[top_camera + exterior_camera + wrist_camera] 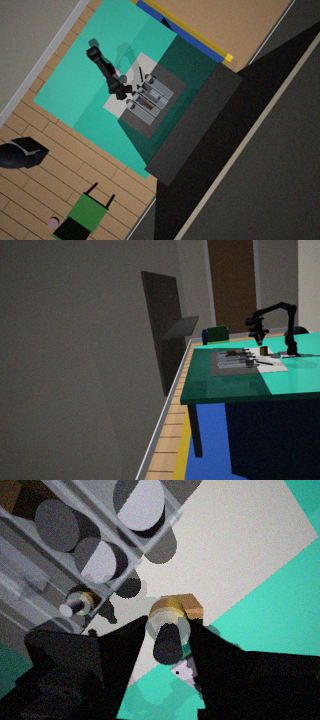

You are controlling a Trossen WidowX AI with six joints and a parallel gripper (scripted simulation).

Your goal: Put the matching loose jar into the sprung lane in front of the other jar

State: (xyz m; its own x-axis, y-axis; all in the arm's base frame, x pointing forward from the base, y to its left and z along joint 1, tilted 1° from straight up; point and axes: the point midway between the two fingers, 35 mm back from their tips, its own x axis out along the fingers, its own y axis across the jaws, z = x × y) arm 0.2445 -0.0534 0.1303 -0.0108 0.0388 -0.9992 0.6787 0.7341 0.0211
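Right now the black stick is 2 cm behind my gripper tip, 23 cm to the left of it and 10 cm below it. From my gripper tip the other things lie so: clear lane rack: 23 cm ahead, 16 cm to the left, 9 cm below.
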